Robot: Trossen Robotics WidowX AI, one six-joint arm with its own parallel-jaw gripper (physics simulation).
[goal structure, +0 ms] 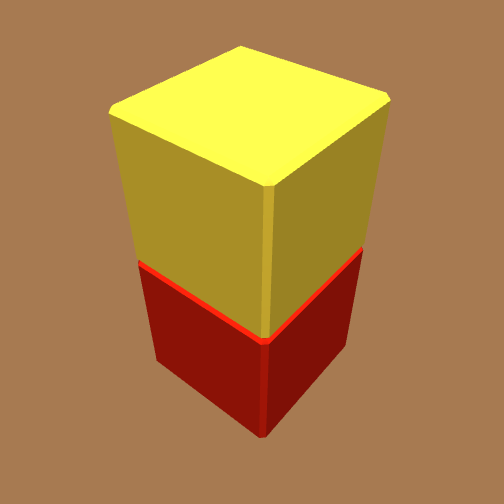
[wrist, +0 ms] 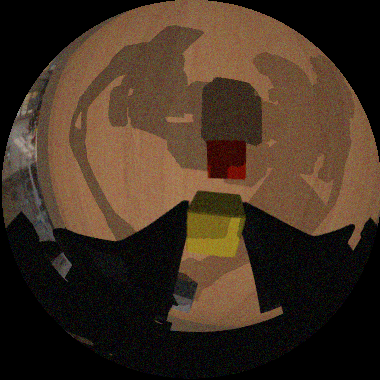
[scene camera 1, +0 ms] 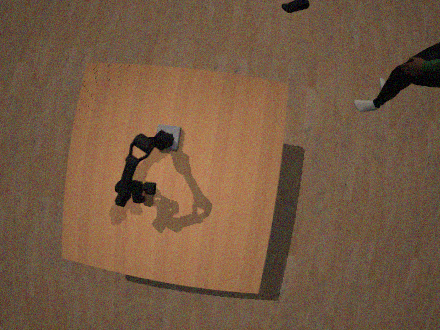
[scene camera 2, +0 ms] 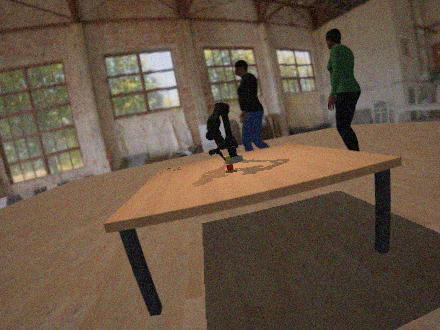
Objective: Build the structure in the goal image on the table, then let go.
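Seen in the pictures: gripper, fingertip midpoint: (wrist: 214,207) (scene camera 1: 147,186) (scene camera 2: 228,159); arm's base at its link origin: (scene camera 1: 167,139) (scene camera 2: 233,156).
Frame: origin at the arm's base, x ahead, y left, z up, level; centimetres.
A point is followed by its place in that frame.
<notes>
A red block (scene camera 2: 230,168) @[y -13.3, x 29.4, z -3.0 cm] (wrist: 226,159) @[y -13.0, x 27.8, z -1.0 cm] rests on the table, largely in shadow in the wrist view. A yellow block (scene camera 2: 228,159) @[y -12.3, x 25.7, z 2.2 cm] (wrist: 214,226) @[y -12.5, x 24.9, z 4.2 cm] is between the two black fingers of my gripper (wrist: 214,207) @[y -12.2, x 25.0, z 2.1 cm]. My gripper is shut on it and holds it raised above the table. In the wrist view the yellow block shows just below the red one, and a strip of table shows between them. In scene camera 2 it hangs a little above the red block. Both blocks are hidden under the arm in scene camera 1.
The black arm (scene camera 1: 131,167) @[y -8.1, x 15.1, z 38.1 cm] (scene camera 2: 215,125) @[y -16.8, x 26.8, z 24.5 cm] stands on a grey base plate (scene camera 1: 176,141) @[y 5.1, x 1.2, z -0.1 cm] on the wooden table (scene camera 1: 225,200) @[y 30.1, x 35.3, z -4.3 cm] (scene camera 2: 310,167) @[y 14.2, x 70.1, z -4.3 cm]. Its shadows cross the table top. Two people (scene camera 2: 249,100) (scene camera 2: 342,75) stand beyond the table.
</notes>
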